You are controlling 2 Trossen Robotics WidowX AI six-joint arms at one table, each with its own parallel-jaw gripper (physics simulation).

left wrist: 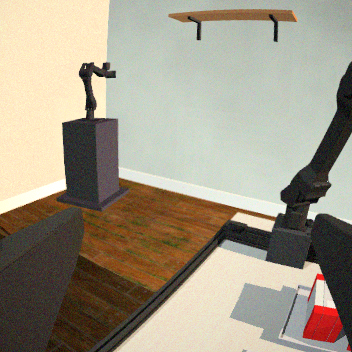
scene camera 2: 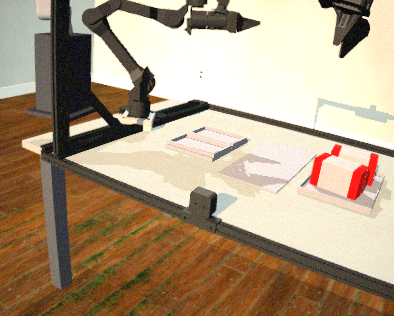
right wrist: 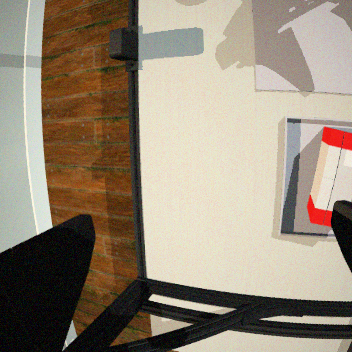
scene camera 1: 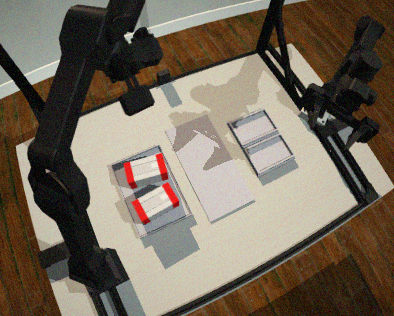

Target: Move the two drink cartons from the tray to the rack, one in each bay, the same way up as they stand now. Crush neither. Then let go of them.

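Places are measured from the left arm's base along level axes (x ahead, y left, z up), in millimetres.
Pixels of known places: left gripper, fingertip midpoint: (left wrist: 202, 224) (scene camera 2: 258, 22) (scene camera 1: 329, 139); right gripper, fingertip midpoint: (scene camera 2: 338, 52) (right wrist: 216, 221) (scene camera 1: 130, 81); left arm's base at its link origin: (scene camera 2: 138, 115); right arm's base at its link origin: (left wrist: 293, 223) (scene camera 1: 98, 272).
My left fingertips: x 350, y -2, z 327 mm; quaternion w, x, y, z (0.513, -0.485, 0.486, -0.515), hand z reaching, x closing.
Ahead of a thing's pixels: the offset from my left fingertips to its top centre. "spot": to the spot under its first point.
Two white cartons with red bands at both ends sit apart on the tray @[dx +231, dy -336, dz -347 mm] (scene camera 1: 165, 228) (scene camera 2: 340, 203) (left wrist: 295, 322) (right wrist: 294, 135). The upper carton @[dx +196, dy -371, dz -289 mm] (scene camera 1: 146, 170) in scene camera 1 is the nearer one in scene camera 2 (scene camera 2: 335, 175) and shows in the right wrist view (right wrist: 330, 172). The other carton @[dx +262, dy -287, dz -289 mm] (scene camera 1: 156, 202) (scene camera 2: 352, 154) (left wrist: 322, 315) is angled slightly differently. The rack @[dx -119, dy -123, dz -343 mm] (scene camera 1: 261, 141) (scene camera 2: 192, 151) has two bays, both empty. My left gripper (scene camera 1: 329, 135) (scene camera 2: 257, 23) (left wrist: 202, 224) is open, high beyond the rack. My right gripper (scene camera 2: 340, 50) (right wrist: 216, 221) is open, high above the table near the tray.
A thin pale flat panel (scene camera 1: 215, 185) (scene camera 2: 280, 160) (right wrist: 330, 55) lies between tray and rack. Black rails edge the table, with a small black block @[spot: dx -126, dy -539, dz -315 mm] (scene camera 1: 163, 76) (scene camera 2: 202, 201) (right wrist: 122, 44) on one. Dark upright posts stand at the table's ends. Shadows fall across panel and table.
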